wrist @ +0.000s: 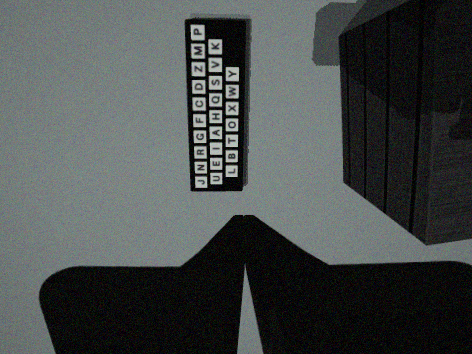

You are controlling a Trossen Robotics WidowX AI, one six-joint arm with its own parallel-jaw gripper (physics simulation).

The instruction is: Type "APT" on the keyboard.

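Places are measured from the arm's base along level axes (x ahead, y left, z up), in centimetres.
Pixels of known places: gripper, fingertip midpoint: [243,225].
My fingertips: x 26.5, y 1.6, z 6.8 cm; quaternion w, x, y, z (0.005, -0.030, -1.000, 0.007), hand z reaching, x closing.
Note:
Ahead of a thing's pixels: the offset from my fingertips to its top centre. "spot": to the spot under its first point. Level surfaces: height alone.
The black keyboard {spot: dz -21.8, dx -1.2, dy -10.6 cm} [236,45] with white letter keys lies on the grey surface in the upper middle of the wrist view, its rows running up and down. The A key {dz -21.3, dx +1.8, dy -1.1 cm} [216,132] is in the middle row, the T key {dz -21.3, dx -0.1, dy +0.0 cm} [232,140] in the right row, and the P key {dz -21.3, dx +3.0, dy -12.1 cm} [198,32] at the top of the left row. My gripper [243,225] is shut and empty. Its tips show below the keyboard's lower end, apart from it in the view, and appear to be above the surface.
A large dark, grooved block-like object [385,120] stands to the right of the keyboard. A grey shadow [330,37] falls on the grey surface {dz -23.1 cm} [100,150] beside that object's upper left corner.

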